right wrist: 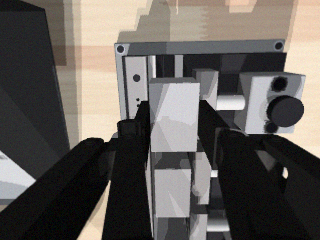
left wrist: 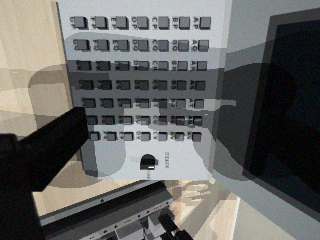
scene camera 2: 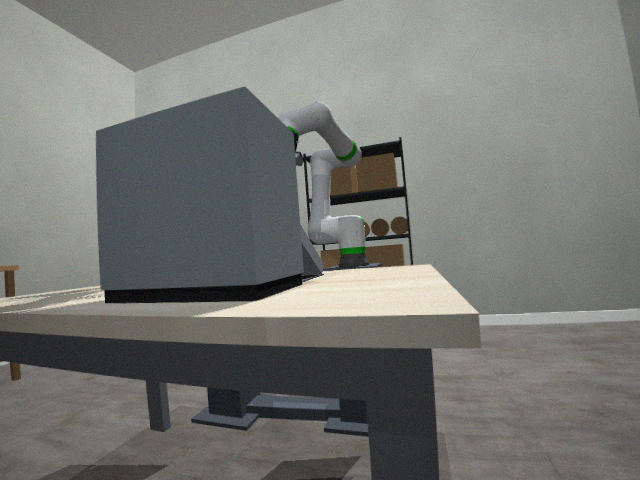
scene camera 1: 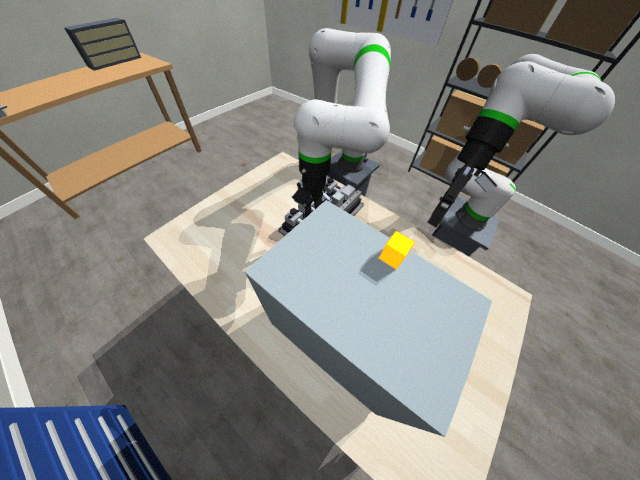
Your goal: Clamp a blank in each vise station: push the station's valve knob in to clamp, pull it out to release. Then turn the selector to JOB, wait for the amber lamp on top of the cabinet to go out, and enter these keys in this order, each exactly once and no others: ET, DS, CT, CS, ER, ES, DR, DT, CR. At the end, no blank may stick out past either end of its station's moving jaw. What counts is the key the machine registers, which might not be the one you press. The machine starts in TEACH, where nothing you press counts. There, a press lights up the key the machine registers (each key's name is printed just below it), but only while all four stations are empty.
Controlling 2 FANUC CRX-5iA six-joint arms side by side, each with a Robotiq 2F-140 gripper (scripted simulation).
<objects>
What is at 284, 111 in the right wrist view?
A black valve knob.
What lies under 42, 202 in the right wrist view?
My right gripper.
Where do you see a grey blank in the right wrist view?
174, 102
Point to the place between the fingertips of my left gripper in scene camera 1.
At 433, 220
</objects>
